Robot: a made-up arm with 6 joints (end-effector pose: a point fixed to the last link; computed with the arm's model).
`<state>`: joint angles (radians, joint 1 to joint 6).
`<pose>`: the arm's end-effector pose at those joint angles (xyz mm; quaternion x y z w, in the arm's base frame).
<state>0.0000 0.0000 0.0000 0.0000 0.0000 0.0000</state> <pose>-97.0 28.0 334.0 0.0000 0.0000 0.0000 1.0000</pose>
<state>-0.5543 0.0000 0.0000 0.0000 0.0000 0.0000</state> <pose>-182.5 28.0 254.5 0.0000 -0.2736 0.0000 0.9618</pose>
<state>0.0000 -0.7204 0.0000 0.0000 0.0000 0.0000</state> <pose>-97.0 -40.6 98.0 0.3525 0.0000 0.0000 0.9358</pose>
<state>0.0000 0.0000 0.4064 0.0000 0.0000 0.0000</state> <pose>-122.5 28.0 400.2 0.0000 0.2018 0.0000 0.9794</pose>
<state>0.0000 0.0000 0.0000 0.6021 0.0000 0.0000</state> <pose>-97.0 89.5 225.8 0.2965 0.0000 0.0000 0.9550</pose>
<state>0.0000 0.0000 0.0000 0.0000 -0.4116 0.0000</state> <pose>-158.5 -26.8 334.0 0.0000 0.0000 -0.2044 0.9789</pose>
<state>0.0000 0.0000 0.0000 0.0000 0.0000 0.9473</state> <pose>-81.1 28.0 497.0 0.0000 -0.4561 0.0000 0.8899</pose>
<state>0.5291 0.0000 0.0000 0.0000 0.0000 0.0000</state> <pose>12.2 28.0 357.0 0.0000 0.2615 0.0000 0.9652</pose>
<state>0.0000 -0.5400 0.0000 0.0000 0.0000 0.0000</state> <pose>-97.0 -39.8 160.8 0.2667 0.0000 0.0000 0.9638</pose>
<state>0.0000 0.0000 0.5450 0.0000 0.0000 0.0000</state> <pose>-124.8 28.0 424.5 0.0000 0.2691 0.0000 0.9631</pose>
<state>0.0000 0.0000 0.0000 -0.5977 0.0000 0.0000</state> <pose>-97.0 38.2 457.2 -0.2944 0.0000 0.0000 0.9557</pose>
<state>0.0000 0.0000 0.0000 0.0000 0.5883 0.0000</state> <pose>-57.6 138.1 334.0 0.0000 0.0000 0.2899 0.9570</pose>
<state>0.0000 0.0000 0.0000 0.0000 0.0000 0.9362</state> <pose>-80.4 28.0 495.1 0.0000 -0.4512 0.0000 0.8924</pose>
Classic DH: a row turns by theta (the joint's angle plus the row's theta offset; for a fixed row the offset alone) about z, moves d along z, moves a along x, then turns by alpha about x. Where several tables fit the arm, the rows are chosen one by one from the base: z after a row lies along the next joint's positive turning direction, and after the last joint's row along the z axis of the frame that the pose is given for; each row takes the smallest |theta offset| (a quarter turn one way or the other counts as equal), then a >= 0, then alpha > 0; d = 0 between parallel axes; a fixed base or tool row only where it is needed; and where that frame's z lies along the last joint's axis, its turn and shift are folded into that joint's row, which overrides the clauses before.
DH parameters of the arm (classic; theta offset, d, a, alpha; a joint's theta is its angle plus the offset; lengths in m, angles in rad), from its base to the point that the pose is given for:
base (fixed): 0 0.144 0 -1.5708
joint 1: 1.5708 0.307 0.019 -1.5708
joint 2: 0 -0.051 -0.304 1.5708
joint 3: 0 -0.074 0.05 1.5708
joint 4: -1.5708 -0.31 0.085 1.5708
joint 5: 1.5708 0.052 0.011 1.5708
joint 6: 0 0.12 0.151 -1.5708
tool (fixed): 0 -0.097 0 0

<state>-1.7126 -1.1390 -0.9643 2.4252 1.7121 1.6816</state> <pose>202.0 188.4 269.8 -0.2869 -0.4422 -0.0464 0.8485</pose>
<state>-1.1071 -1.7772 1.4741 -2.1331 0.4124 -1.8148</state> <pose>240.9 -369.8 255.7 -0.7742 -0.0032 -0.0956 0.6256</pose>
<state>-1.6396 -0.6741 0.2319 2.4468 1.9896 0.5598</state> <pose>-120.6 -88.0 -84.3 -0.5373 0.4320 -0.2751 0.6701</pose>
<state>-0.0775 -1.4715 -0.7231 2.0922 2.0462 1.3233</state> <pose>-92.5 194.0 -146.5 -0.0885 0.6059 0.2003 0.7648</pose>
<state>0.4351 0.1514 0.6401 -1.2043 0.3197 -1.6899</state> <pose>121.1 167.7 796.8 -0.6014 0.7925 -0.0980 0.0256</pose>
